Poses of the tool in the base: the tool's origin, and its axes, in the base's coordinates. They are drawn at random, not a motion.
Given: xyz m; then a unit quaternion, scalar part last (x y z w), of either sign.
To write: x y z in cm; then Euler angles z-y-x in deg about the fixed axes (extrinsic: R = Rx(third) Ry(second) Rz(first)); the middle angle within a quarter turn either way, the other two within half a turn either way. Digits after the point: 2 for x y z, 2 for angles.
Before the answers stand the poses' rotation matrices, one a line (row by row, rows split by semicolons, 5 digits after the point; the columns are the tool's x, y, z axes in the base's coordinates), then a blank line. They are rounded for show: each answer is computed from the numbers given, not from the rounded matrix.
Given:
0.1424 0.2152 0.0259 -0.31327 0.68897 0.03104 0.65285
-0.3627 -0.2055 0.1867 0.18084 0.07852 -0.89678 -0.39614
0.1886 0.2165 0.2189 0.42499 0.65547 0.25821 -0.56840
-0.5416 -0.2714 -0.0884 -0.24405 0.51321 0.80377 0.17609
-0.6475 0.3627 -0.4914 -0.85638 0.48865 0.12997 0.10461
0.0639 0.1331 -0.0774 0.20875 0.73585 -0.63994 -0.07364
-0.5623 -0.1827 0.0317 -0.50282 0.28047 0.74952 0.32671
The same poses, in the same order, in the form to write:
0.04871 -0.47220 0.88015; -0.39114 0.80180 0.45181; -0.91904 -0.36627 -0.14564
-0.62074 -0.68210 -0.38655; 0.73889 -0.67382 0.00245; -0.26214 -0.28410 0.92226
0.00738 0.85066 -0.52566; 0.26360 0.50543 0.82162; 0.96460 -0.14463 -0.22050
-0.81886 -0.53357 -0.21158; 0.03257 -0.41121 0.91096; -0.57306 0.73906 0.35411
0.48866 -0.86413 -0.12037; -0.80975 -0.50056 0.30619; -0.32484 -0.05215 -0.94433
-0.90200 0.21297 -0.37555; 0.40147 0.09380 -0.91106; -0.15880 -0.97255 -0.17011
-0.28087 -0.77179 -0.57048; 0.20770 -0.62920 0.74898; -0.93700 0.09188 0.33702

14.24 21.52 2.59 84.11 61.66 -107.87
-36.27 -20.55 18.67 132.30 -22.74 -0.15
18.86 21.65 21.89 -89.50 -31.71 -105.02
-54.16 -27.14 -8.84 146.91 -12.21 -68.76
-64.75 36.27 -49.14 60.51 -6.91 -162.04
6.39 13.31 -7.74 -166.72 -22.06 100.58
-56.23 -18.27 3.17 110.00 -34.78 -65.77

